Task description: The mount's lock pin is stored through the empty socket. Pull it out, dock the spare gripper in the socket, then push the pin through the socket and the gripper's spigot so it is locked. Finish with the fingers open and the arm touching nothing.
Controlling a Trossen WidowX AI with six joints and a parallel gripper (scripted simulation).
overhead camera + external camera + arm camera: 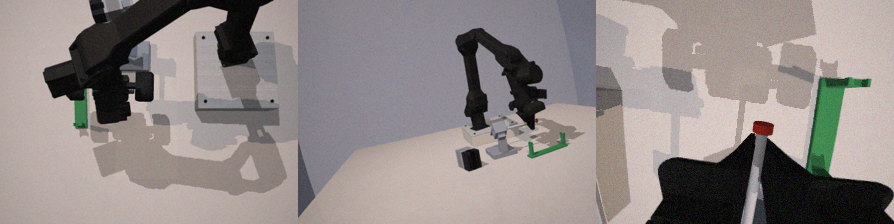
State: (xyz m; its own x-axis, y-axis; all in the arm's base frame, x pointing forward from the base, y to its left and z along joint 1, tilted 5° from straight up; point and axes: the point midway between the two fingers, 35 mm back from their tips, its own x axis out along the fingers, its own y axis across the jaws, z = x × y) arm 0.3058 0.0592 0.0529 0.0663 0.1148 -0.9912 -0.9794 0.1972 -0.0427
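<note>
Now: the green cradle 10 cm ahead of my gripper tip, 2 cm to the right of it and 3 cm below it. Round my gripper tip: grey mount (3 cm behind, 11 cm to the right); then spare gripper (3 cm behind, 24 cm to the right, 3 cm below).
</note>
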